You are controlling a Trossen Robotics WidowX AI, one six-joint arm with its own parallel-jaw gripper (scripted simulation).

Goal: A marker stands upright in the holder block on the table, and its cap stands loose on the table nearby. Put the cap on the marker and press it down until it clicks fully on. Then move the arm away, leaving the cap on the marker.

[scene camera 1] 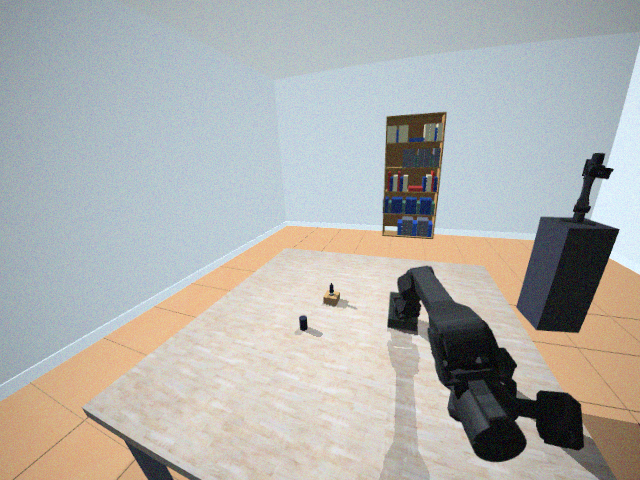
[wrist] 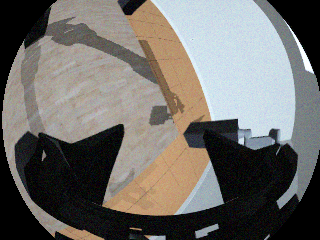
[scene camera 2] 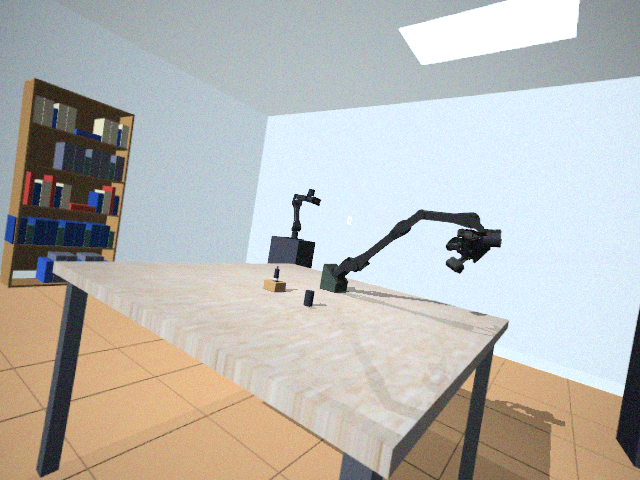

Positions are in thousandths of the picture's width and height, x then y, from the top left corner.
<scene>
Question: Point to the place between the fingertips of my gripper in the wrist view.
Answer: At 517,548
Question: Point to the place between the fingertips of my gripper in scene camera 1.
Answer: At 838,907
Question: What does my gripper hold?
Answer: Nothing.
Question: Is my gripper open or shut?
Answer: Open.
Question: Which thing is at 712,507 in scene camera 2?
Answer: My gripper.
</scene>
